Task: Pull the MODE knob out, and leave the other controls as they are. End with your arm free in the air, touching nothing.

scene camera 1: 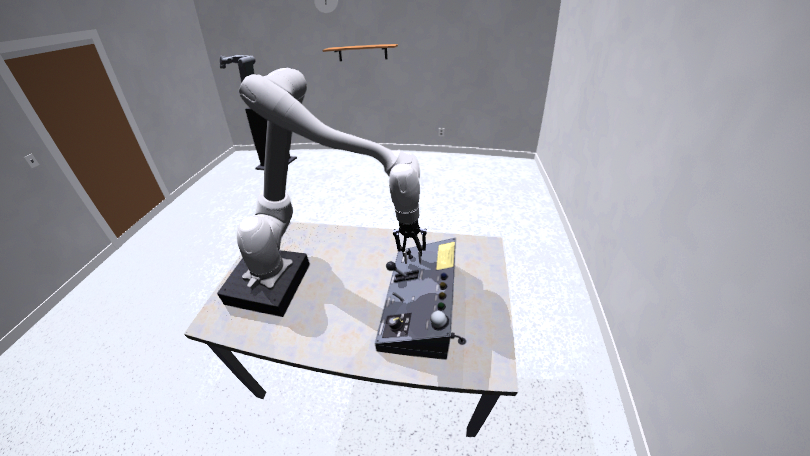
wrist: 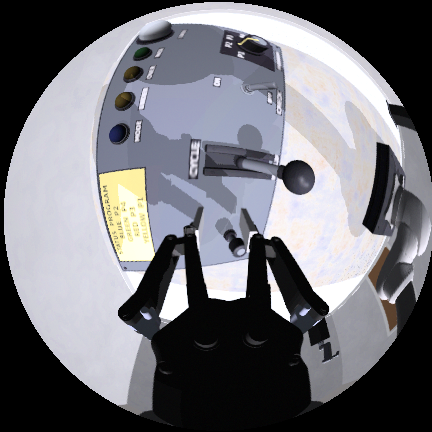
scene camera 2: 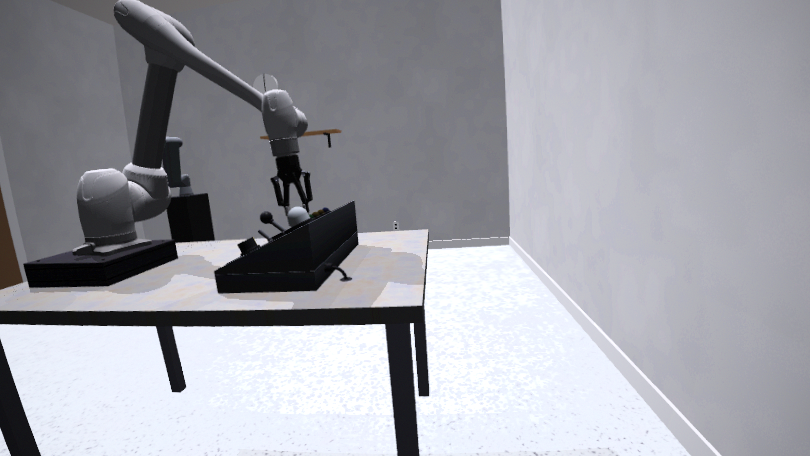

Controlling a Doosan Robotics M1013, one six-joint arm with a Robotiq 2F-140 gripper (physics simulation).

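Frame: origin at the arm's base, x right, y ahead, z up, level; millimetres.
Where they show: gripper, fingertip midpoint: [scene camera 1: 413, 261] [wrist: 221, 215]; arm's base, origin of the base link: [scene camera 1: 268, 270] [wrist: 393, 202] [scene camera 2: 113, 249].
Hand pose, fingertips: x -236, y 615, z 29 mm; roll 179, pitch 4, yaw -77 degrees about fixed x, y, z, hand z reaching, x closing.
Note:
Each offset is from my fingertips to the top centre of the thing. "pt": to the spot under its first point. Level surfaces: height alone.
A sloped grey control panel {dz +17 mm} [scene camera 1: 422, 291] [wrist: 175, 110] stands on the table. A small dark pull knob {dx -36, dy -37, dz +29 mm} [scene camera 1: 408, 253] [wrist: 237, 247] stands out from its far end; its label is hidden. The printed word MODE shows beside a blue lamp {pt dx +93, dy +142, dz +59 mm} [wrist: 118, 133] in the wrist view. My gripper [scene camera 1: 413, 259] [scene camera 2: 297, 207] [wrist: 221, 215] is partly open, pointing down over the far end, and holds nothing. In the wrist view the knob shows between the two fingers, nearer the right one, with a gap on each side. I cannot tell whether the fingertips touch the panel.
Beside the knob is the CYCLE lever with a black ball {dx +91, dy -65, dz +60 mm} [scene camera 1: 391, 265] [scene camera 2: 266, 216] [wrist: 298, 177]. Farther along are a toggle switch {dx +201, dy +2, dz +22 mm} [scene camera 1: 398, 296] [wrist: 265, 86], a rotary dial {dx +317, dy +32, dz +21 mm} [scene camera 1: 395, 321] [wrist: 255, 44] and a white dome {pt dx +315, dy +186, dz +87 mm} [scene camera 1: 438, 318] [wrist: 155, 32]. A yellow note {pt dx -23, dy +136, dz +45 mm} [scene camera 1: 446, 256] [wrist: 127, 215] lies on the panel.

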